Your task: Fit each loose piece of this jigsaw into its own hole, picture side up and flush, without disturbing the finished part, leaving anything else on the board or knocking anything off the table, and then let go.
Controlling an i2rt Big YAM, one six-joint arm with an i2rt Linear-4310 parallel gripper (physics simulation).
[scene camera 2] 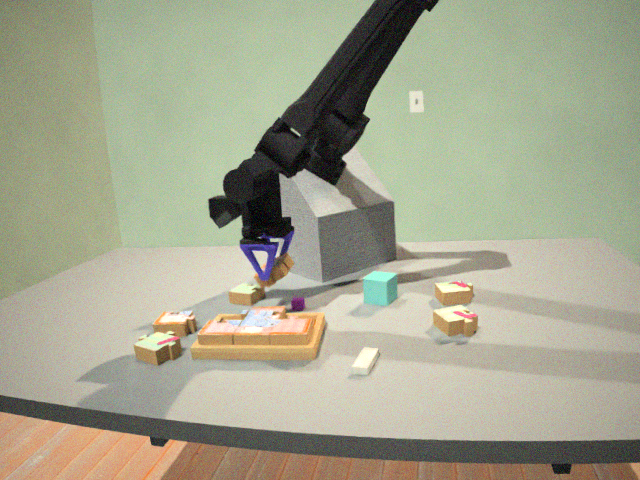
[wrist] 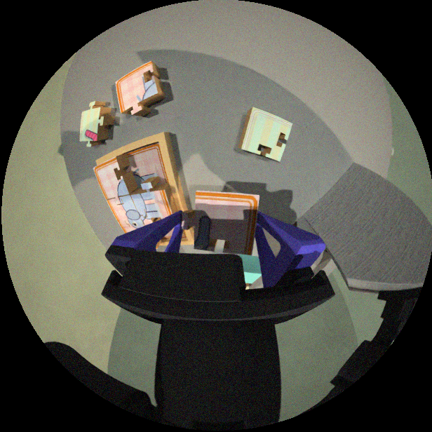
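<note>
My gripper (scene camera 2: 272,269) (wrist: 217,214) is shut on a pink corner piece (scene camera 2: 282,266) (wrist: 227,204) with an orange border. It holds the piece tilted above the table, behind the board in the scene view and to the board's right in the wrist view. The wooden board (scene camera 2: 253,352) (wrist: 176,172) holds the joined elephant picture (scene camera 2: 268,327) (wrist: 131,197), which has gaps in it; fingers hide part of it in the wrist view. Another pink, orange-edged piece (scene camera 2: 174,321) (wrist: 136,92) lies picture side up on the table, off the board.
Pale green pieces lie around: one behind the board (scene camera 2: 246,293) (wrist: 267,132), one at left (scene camera 2: 156,347) (wrist: 90,122), two at right (scene camera 2: 453,292) (scene camera 2: 454,320). Also there: a purple cube (scene camera 2: 297,303), teal cube (scene camera 2: 379,288) (wrist: 252,269), white block (scene camera 2: 365,361) and large grey block (scene camera 2: 356,242) (wrist: 375,230).
</note>
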